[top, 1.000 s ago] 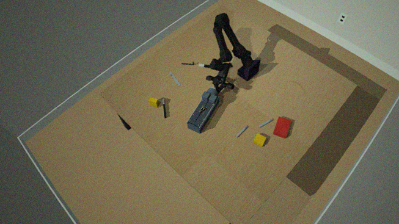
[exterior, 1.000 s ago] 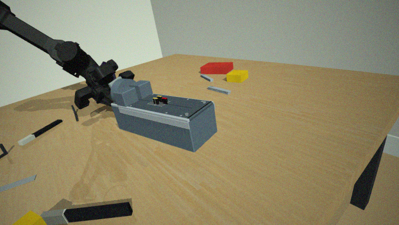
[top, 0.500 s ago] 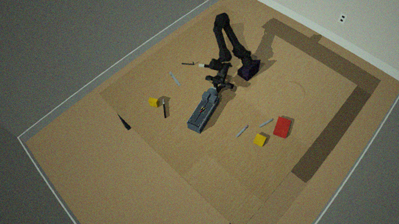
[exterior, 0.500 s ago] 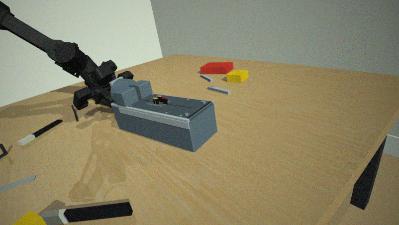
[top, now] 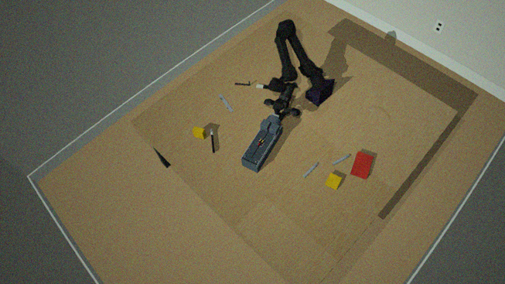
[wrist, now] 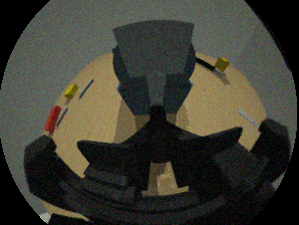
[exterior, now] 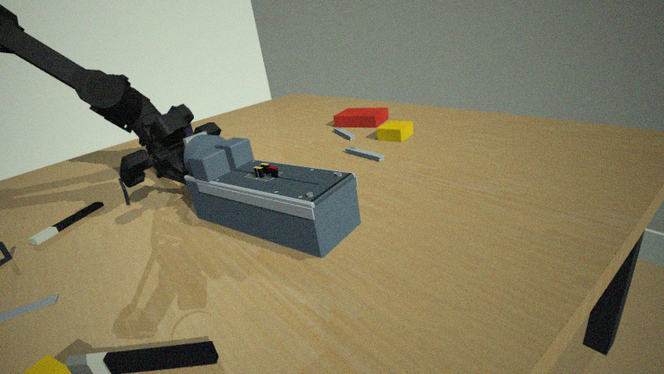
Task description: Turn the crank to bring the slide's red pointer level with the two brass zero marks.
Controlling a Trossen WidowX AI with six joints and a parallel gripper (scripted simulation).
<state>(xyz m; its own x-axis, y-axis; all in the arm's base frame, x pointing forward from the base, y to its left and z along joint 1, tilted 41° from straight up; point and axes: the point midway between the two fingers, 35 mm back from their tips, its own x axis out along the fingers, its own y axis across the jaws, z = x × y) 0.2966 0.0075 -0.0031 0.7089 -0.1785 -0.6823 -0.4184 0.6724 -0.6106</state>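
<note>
Now: the red pointer 17 cm ahead of my gripper tip, 7 cm to the left of it and 5 cm above it. Also, from my gripper tip: red block 17 cm behind, 45 cm to the left, 2 cm below; dark crank handle 2 cm behind, 1 cm to the right, 3 cm above; grey bar 12 cm ahead, 30 cm to the right, 3 cm below.
</note>
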